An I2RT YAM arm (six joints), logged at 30 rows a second.
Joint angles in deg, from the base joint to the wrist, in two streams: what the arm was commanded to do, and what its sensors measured. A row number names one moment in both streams.
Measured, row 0: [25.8, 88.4, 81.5, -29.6, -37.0, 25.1]
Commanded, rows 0 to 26: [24.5, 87.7, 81.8, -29.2, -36.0, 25.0]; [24.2, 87.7, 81.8, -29.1, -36.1, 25.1]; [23.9, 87.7, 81.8, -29.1, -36.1, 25.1]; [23.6, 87.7, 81.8, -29.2, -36.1, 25.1]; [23.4, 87.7, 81.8, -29.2, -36.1, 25.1]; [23.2, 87.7, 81.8, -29.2, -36.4, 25.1]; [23.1, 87.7, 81.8, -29.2, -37.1, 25.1]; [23.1, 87.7, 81.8, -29.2, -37.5, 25.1]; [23.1, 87.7, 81.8, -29.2, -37.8, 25.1]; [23.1, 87.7, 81.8, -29.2, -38.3, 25.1]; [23.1, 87.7, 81.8, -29.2, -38.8, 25.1]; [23.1, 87.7, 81.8, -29.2, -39.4, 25.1]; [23.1, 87.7, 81.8, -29.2, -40.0, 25.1]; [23.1, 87.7, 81.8, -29.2, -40.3, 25.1]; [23.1, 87.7, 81.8, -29.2, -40.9, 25.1]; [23.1, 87.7, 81.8, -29.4, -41.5, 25.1]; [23.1, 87.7, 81.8, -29.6, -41.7, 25.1]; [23.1, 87.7, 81.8, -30.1, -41.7, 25.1]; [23.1, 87.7, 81.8, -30.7, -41.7, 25.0]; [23.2, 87.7, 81.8, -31.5, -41.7, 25.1]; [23.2, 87.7, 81.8, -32.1, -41.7, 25.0]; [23.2, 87.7, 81.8, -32.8, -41.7, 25.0]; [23.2, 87.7, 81.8, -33.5, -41.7, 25.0]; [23.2, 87.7, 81.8, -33.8, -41.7, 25.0]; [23.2, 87.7, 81.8, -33.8, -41.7, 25.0]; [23.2, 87.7, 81.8, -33.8, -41.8, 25.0]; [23.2, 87.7, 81.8, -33.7, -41.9, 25.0]
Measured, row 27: [23.3, 88.4, 81.5, -33.9, -41.0, 25.1]
